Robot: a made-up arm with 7 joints. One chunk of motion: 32 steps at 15 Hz.
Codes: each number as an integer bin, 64 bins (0 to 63) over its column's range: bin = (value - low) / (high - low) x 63, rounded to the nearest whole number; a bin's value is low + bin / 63 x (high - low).
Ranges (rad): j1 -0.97..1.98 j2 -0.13..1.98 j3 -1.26..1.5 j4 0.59..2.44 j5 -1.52..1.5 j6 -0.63..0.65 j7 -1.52..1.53
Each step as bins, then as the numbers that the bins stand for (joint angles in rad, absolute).
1 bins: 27 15 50 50 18 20 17
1 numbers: 0.2943 0.3724 0.9305 2.0583 -0.6571 -0.2237 -0.6970
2 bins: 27 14 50 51 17 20 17
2 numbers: 0.2943 0.3389 0.9305 2.0876 -0.7051 -0.2237 -0.6970
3 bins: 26 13 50 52 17 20 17
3 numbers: 0.2475 0.3054 0.9305 2.1170 -0.7051 -0.2237 -0.6970
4 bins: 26 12 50 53 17 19 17
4 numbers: 0.2475 0.2719 0.9305 2.1463 -0.7051 -0.2440 -0.6970
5 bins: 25 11 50 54 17 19 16
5 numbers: 0.2006 0.2384 0.9305 2.1757 -0.7051 -0.2440 -0.7454
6 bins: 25 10 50 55 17 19 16
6 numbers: 0.2006 0.2049 0.9305 2.2051 -0.7051 -0.2440 -0.7454
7 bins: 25 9 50 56 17 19 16
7 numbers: 0.2006 0.1714 0.9305 2.2344 -0.7051 -0.2440 -0.7454
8 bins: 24 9 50 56 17 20 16
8 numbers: 0.1538 0.1714 0.9305 2.2344 -0.7051 -0.2237 -0.7454
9 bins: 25 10 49 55 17 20 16
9 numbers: 0.2006 0.2049 0.8867 2.2051 -0.7051 -0.2237 -0.7454
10 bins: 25 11 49 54 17 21 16
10 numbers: 0.2006 0.2384 0.8867 2.1757 -0.7051 -0.2033 -0.7454
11 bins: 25 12 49 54 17 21 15
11 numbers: 0.2006 0.2719 0.8867 2.1757 -0.7051 -0.2033 -0.7938
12 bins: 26 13 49 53 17 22 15
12 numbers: 0.2475 0.3054 0.8867 2.1463 -0.7051 -0.1830 -0.7938
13 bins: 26 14 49 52 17 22 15
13 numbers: 0.2475 0.3389 0.8867 2.1170 -0.7051 -0.1830 -0.7938
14 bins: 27 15 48 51 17 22 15
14 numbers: 0.2943 0.3724 0.8429 2.0876 -0.7051 -0.1830 -0.7938
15 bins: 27 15 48 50 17 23 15
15 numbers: 0.2943 0.3724 0.8429 2.0583 -0.7051 -0.1627 -0.7938
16 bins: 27 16 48 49 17 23 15
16 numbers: 0.2943 0.4059 0.8429 2.0289 -0.7051 -0.1627 -0.7938
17 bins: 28 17 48 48 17 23 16
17 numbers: 0.3411 0.4394 0.8429 1.9995 -0.7051 -0.1627 -0.7454
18 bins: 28 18 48 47 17 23 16
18 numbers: 0.3411 0.4729 0.8429 1.9702 -0.7051 -0.1627 -0.7454
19 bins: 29 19 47 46 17 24 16
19 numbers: 0.3879 0.5063 0.7990 1.9408 -0.7051 -0.1424 -0.7454
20 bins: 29 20 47 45 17 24 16
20 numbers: 0.3879 0.5398 0.7990 1.9114 -0.7051 -0.1424 -0.7454
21 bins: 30 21 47 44 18 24 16
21 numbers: 0.4348 0.5733 0.7990 1.8821 -0.6571 -0.1424 -0.7454
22 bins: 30 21 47 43 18 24 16
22 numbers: 0.4348 0.5733 0.7990 1.8527 -0.6571 -0.1424 -0.7454
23 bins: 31 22 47 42 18 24 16
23 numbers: 0.4816 0.6068 0.7990 1.8233 -0.6571 -0.1424 -0.7454
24 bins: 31 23 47 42 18 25 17
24 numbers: 0.4816 0.6403 0.7990 1.8233 -0.6571 -0.1221 -0.6970
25 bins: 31 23 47 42 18 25 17
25 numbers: 0.4816 0.6403 0.7990 1.8233 -0.6571 -0.1221 -0.6970
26 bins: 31 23 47 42 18 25 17
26 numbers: 0.4816 0.6403 0.7990 1.8233 -0.6571 -0.1221 -0.6970
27 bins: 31 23 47 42 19 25 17
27 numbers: 0.4816 0.6403 0.7990 1.8233 -0.6092 -0.1221 -0.6970
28 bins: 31 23 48 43 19 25 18
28 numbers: 0.4816 0.6403 0.8429 1.8527 -0.6092 -0.1221 -0.6486
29 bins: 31 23 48 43 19 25 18
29 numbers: 0.4816 0.6403 0.8429 1.8527 -0.6092 -0.1221 -0.6486
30 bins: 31 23 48 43 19 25 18
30 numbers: 0.4816 0.6403 0.8429 1.8527 -0.6092 -0.1221 -0.6486
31 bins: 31 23 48 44 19 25 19
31 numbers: 0.4816 0.6403 0.8429 1.8821 -0.6092 -0.1221 -0.6002
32 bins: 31 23 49 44 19 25 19
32 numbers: 0.4816 0.6403 0.8867 1.8821 -0.6092 -0.1221 -0.6002
